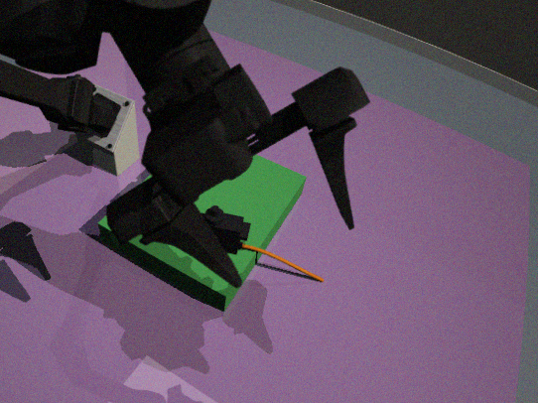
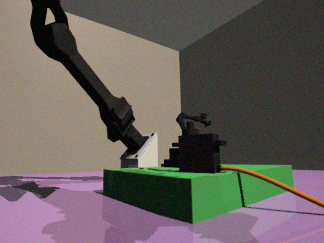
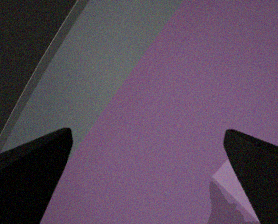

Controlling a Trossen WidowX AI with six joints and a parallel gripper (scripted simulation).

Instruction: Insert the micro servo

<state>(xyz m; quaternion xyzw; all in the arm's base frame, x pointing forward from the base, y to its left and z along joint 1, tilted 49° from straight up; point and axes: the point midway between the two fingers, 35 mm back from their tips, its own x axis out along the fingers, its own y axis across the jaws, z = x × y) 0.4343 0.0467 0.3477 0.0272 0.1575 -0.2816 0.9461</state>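
Right now the green deck is 180 mm behind my gripper tip, 230 mm to the left of it and 300 mm below it.
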